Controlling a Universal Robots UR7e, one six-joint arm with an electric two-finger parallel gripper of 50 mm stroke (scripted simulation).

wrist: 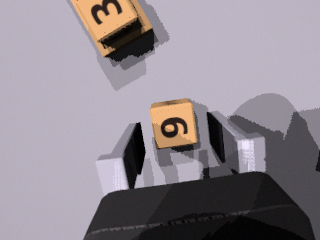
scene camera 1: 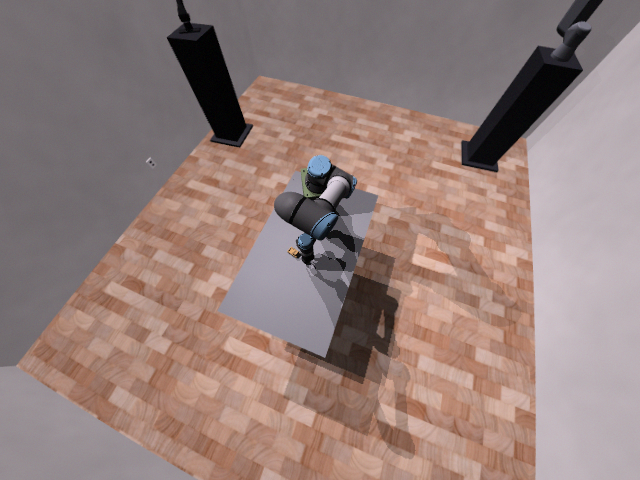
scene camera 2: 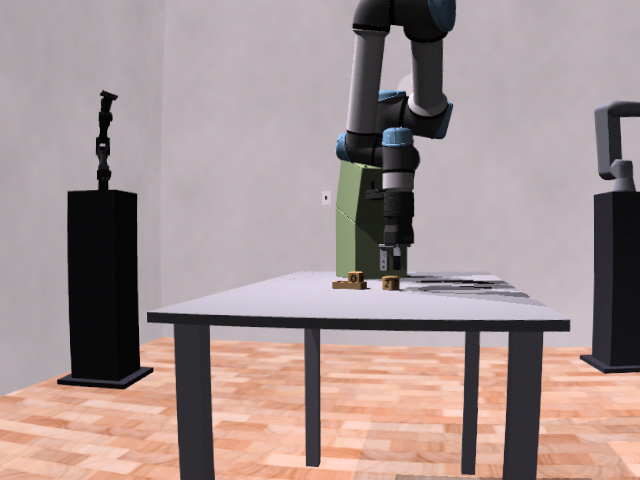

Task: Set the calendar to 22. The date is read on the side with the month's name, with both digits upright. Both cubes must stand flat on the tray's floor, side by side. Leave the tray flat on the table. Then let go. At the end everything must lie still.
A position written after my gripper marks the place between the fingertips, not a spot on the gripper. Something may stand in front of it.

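Observation:
My gripper [scene camera 2: 391, 270] is visible, and the same gripper [wrist: 175, 132] appears here as well.

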